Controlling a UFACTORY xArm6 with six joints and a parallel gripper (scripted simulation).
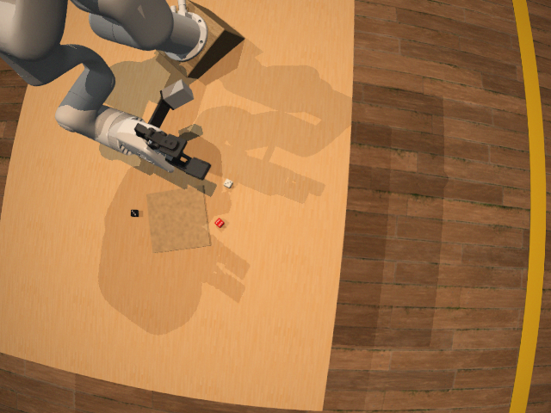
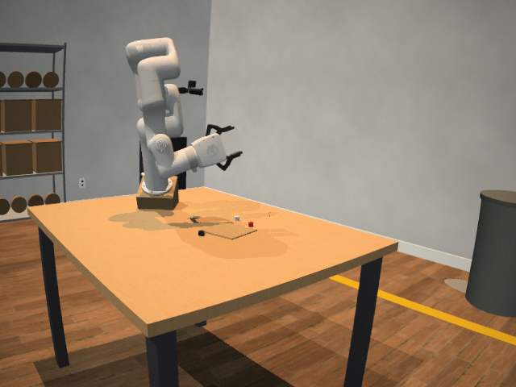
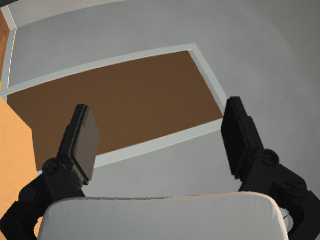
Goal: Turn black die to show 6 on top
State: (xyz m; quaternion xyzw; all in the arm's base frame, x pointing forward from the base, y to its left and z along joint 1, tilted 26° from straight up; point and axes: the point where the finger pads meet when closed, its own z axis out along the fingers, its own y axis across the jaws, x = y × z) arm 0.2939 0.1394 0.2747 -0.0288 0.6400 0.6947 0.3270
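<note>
Now: the black die 290 mm below my hand, 200 mm to the right of it and 30 mm ahead of it. Round my hand: tan mat (290 mm below, 90 mm to the right, 60 mm ahead); then red die (290 mm below, 80 mm ahead, 10 mm to the left); then white die (290 mm below, 30 mm to the left, 10 mm behind).
</note>
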